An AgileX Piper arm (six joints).
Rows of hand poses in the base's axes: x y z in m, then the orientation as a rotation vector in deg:
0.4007, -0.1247, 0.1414, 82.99, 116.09, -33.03
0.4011, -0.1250, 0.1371, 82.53, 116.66, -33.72
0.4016, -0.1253, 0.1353, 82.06, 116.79, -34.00
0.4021, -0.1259, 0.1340, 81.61, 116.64, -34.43
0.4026, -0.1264, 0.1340, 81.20, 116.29, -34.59
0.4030, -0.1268, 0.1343, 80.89, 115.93, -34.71
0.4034, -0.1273, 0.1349, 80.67, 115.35, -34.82
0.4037, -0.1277, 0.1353, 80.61, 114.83, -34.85
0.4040, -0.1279, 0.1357, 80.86, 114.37, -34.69
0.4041, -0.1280, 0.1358, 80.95, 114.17, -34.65
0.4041, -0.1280, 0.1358, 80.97, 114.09, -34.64
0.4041, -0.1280, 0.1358, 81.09, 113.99, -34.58
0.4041, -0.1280, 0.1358, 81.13, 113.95, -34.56
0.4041, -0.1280, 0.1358, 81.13, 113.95, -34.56
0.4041, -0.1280, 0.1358, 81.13, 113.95, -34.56
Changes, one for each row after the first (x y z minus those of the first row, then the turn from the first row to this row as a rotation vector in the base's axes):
0.0004, -0.0003, -0.0043, -0.24, 0.69, 0.28
0.0009, -0.0006, -0.0061, -0.53, 0.85, 0.56
0.0014, -0.0012, -0.0074, -1.01, 0.90, 0.71
0.0019, -0.0017, -0.0074, -1.46, 0.67, 0.85
0.0023, -0.0021, -0.0071, -1.85, 0.42, 0.93
0.0027, -0.0026, -0.0065, -2.30, 0.03, 0.90
0.0030, -0.0030, -0.0061, -2.61, -0.33, 0.79
0.0033, -0.0032, -0.0057, -2.66, -0.70, 0.54
0.0034, -0.0033, -0.0056, -2.70, -0.84, 0.43
0.0034, -0.0033, -0.0056, -2.73, -0.90, 0.40
0.0034, -0.0033, -0.0056, -2.70, -0.98, 0.31
0.0034, -0.0033, -0.0056, -2.69, -1.02, 0.28
0.0034, -0.0033, -0.0056, -2.69, -1.02, 0.28
0.0034, -0.0033, -0.0056, -2.69, -1.02, 0.28

